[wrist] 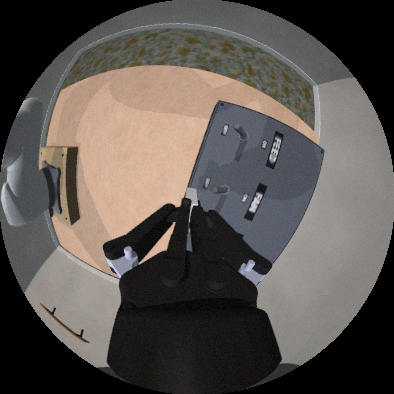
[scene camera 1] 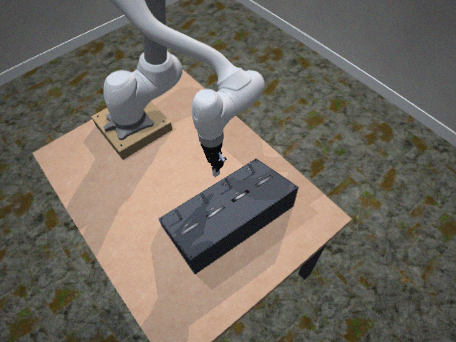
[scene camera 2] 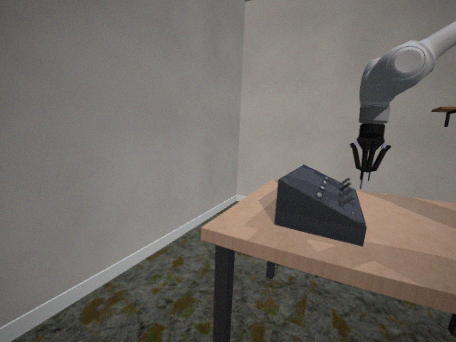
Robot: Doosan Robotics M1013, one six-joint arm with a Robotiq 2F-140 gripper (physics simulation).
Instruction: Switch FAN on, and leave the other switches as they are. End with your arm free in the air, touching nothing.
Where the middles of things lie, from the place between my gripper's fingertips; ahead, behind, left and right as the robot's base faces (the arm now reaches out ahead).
Now: the dark switch box (scene camera 1: 207,230) 14 cm ahead of my hand, 3 cm to the right of it and 4 cm below it.
